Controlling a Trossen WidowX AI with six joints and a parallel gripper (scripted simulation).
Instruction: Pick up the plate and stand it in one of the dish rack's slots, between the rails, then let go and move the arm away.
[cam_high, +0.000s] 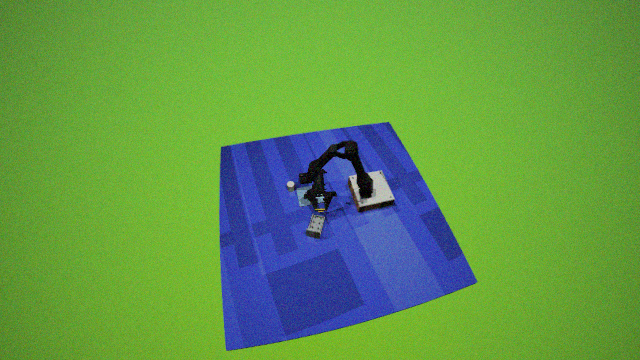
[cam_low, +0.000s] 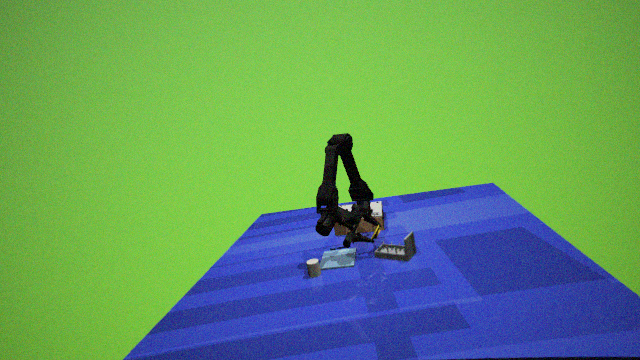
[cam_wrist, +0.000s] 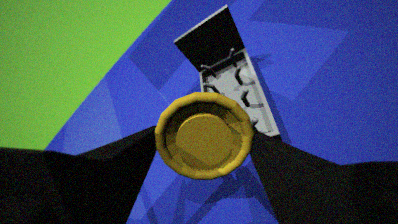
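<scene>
The grey dish rack is 30 mm ahead of my gripper tip, 60 mm to the left of it and 50 mm below it. From my gripper tip the other things lie so: yellow plate (10 mm to the right).
</scene>
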